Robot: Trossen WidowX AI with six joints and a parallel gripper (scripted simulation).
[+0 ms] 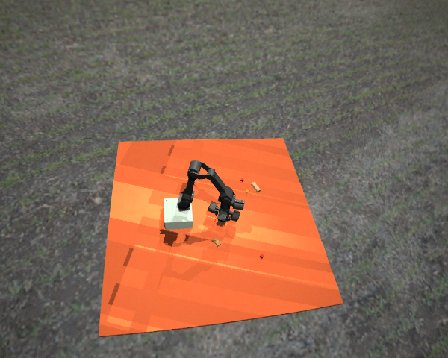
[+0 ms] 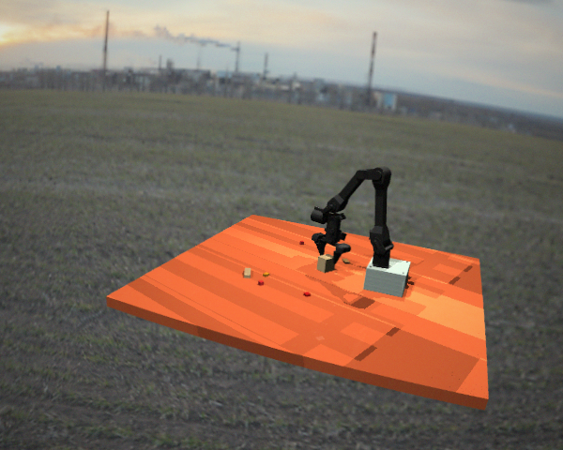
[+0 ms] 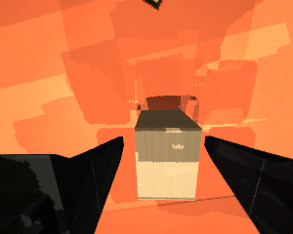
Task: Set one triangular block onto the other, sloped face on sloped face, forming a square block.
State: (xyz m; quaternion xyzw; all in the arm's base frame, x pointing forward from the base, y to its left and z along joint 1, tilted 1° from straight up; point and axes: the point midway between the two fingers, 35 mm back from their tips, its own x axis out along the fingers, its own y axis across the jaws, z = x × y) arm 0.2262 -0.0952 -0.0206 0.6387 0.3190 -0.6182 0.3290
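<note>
Right now my gripper tip is 1 cm below the tan triangular block. From my gripper tip the other things lie so: tan block: 13 cm to the right, 7 cm behind, 3 cm below; tan bar: 30 cm ahead, 21 cm to the left, 3 cm below; yellow cube: 23 cm ahead, 18 cm to the left, 3 cm below.
</note>
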